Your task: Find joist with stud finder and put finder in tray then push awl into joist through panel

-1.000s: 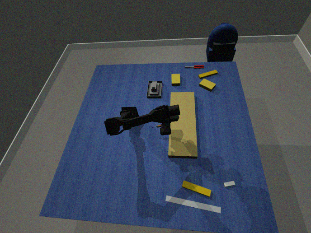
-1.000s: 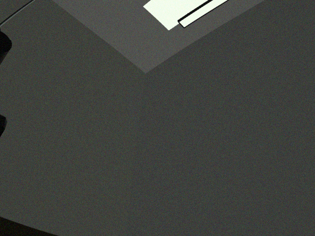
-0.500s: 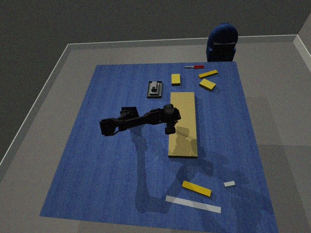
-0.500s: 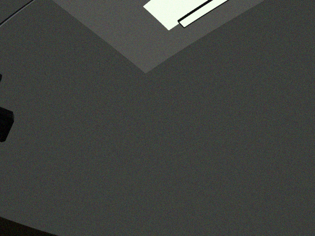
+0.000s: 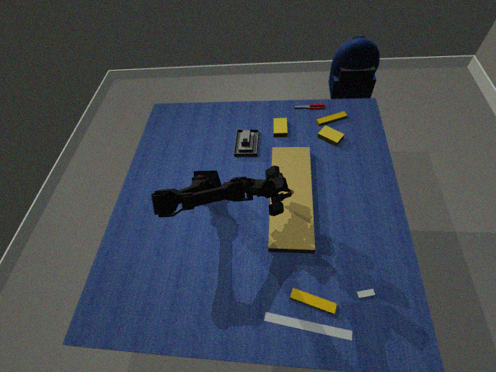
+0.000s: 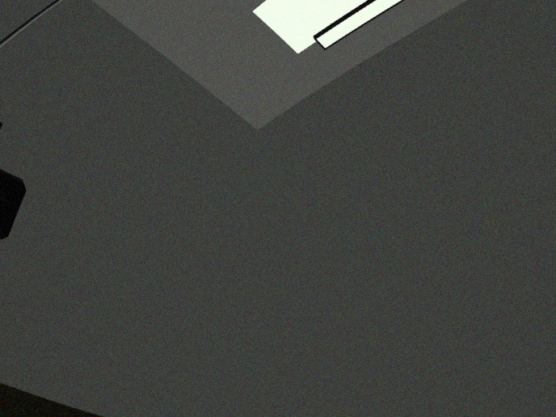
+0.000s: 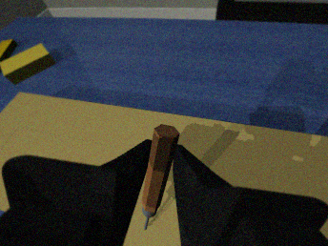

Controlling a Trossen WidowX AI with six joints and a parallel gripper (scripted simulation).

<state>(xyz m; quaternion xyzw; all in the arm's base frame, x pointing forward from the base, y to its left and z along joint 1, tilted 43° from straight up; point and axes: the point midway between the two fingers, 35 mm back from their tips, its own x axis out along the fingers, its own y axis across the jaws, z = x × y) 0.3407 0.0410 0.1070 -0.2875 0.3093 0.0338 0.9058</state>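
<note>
My gripper tip is 30 mm past the orange-handled awl and 50 mm above it. Round my gripper tip: stud finder (250 mm behind, 340 mm to the left, 90 mm below); square light (250 mm behind, 330 mm to the left, 70 mm below); small white piece (300 mm ahead, 310 mm to the right, 130 mm below).
</note>
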